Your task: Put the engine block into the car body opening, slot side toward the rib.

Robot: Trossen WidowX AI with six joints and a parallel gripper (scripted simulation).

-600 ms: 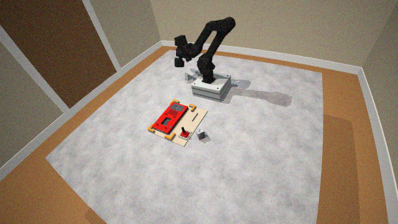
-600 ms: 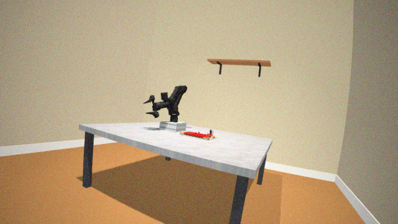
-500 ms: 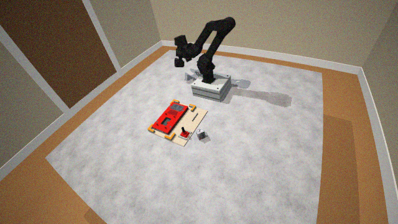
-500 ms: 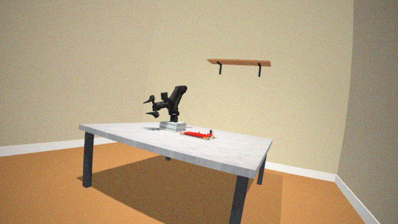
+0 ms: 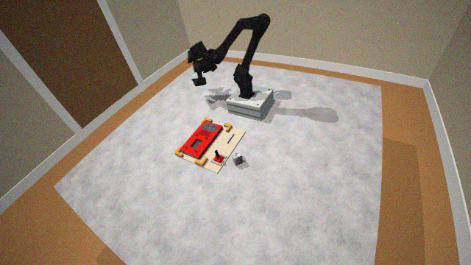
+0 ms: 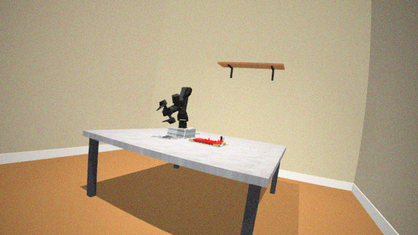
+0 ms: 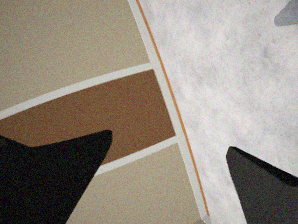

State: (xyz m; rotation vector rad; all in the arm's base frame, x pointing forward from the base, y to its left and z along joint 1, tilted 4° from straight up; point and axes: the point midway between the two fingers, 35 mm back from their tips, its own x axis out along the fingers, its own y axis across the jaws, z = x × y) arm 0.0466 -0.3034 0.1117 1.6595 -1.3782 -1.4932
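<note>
My gripper tip is 490 mm to the right of the grey engine block, 280 mm short of it and 140 mm above it. Round my gripper tip: tan base plate 310 mm to the left, 270 mm ahead, 160 mm below.
</note>
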